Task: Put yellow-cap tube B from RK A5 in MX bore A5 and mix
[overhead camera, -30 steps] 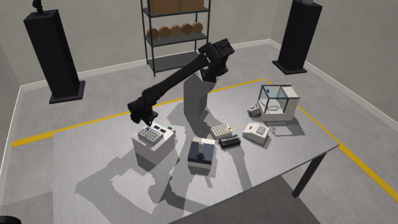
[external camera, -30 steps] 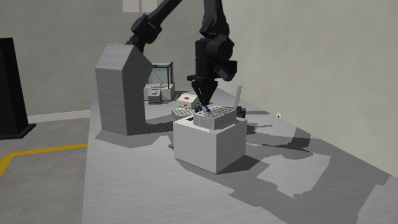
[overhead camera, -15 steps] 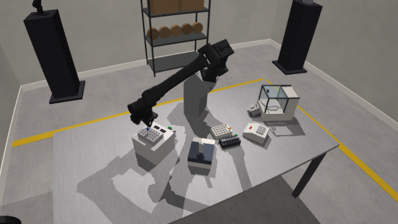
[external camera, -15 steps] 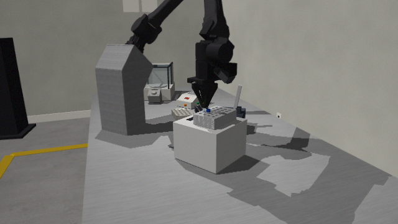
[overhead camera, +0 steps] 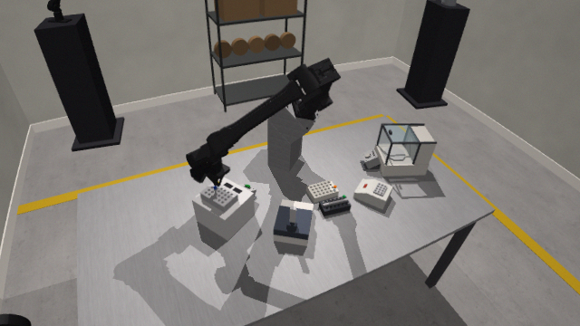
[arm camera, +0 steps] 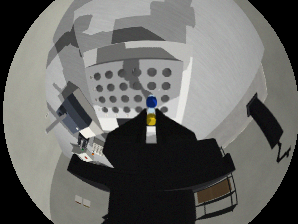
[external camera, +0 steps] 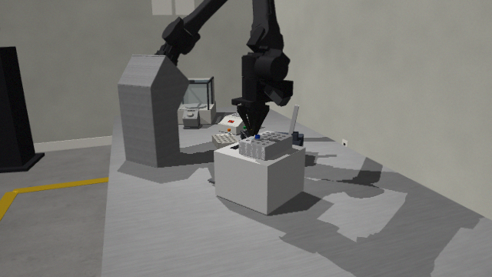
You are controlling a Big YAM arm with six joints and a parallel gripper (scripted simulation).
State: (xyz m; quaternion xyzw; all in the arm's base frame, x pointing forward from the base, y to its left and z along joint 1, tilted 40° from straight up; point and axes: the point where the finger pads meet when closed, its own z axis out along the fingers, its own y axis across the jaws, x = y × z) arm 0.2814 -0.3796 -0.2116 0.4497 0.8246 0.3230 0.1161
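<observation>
Now: the grey shaking block 40 mm below my hand and 40 mm ahead of it. Also, from my hand: black magnet block 500 mm to the left, 170 mm below, 90 mm ahead; green start key 130 mm to the left, 120 mm below, 80 mm behind; tube rack RK 480 mm to the left, 170 mm below, 20 mm behind.
</observation>
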